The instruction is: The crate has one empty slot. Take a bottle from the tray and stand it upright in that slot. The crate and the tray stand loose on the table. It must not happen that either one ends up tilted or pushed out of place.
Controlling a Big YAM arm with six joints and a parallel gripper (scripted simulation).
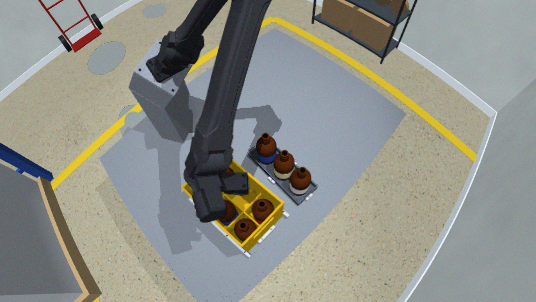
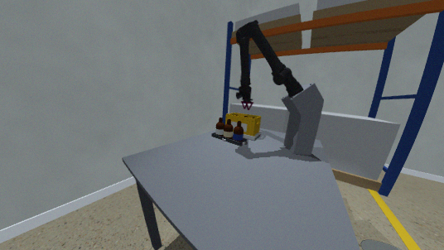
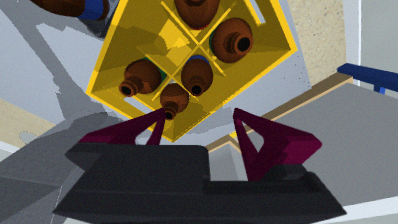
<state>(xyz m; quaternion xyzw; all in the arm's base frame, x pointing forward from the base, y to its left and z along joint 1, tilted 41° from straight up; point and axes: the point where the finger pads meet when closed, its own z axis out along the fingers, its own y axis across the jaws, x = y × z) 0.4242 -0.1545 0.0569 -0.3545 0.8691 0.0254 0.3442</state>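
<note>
My gripper is now 27 cm to the right of the glass bottle and 15 cm above it. Also, from my hand: yellow crate (15 cm below, 5 cm to the left); then dark tray (27 cm to the left, 22 cm below, 1 cm behind).
</note>
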